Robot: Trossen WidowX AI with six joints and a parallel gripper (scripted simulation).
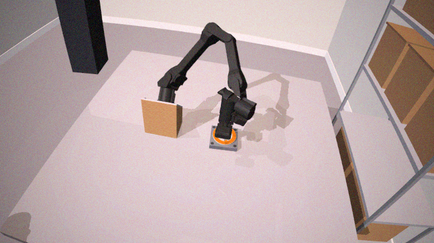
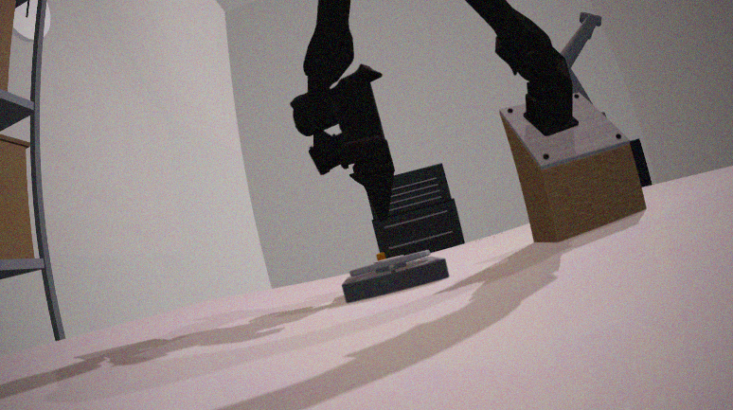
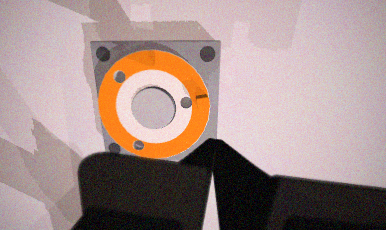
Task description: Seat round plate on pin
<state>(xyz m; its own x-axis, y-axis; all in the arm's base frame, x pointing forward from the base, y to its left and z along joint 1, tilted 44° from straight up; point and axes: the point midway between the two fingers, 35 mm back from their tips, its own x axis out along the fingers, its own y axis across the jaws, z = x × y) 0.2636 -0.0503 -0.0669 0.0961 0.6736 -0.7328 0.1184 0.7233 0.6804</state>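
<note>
Now: the round plate 50 mm below my gripper tip, 30 mm to the left of it and 10 mm ahead of it. The rest, counted from my gripper tip: grey square base 70 mm below, 50 mm to the left, 10 mm ahead.
</note>
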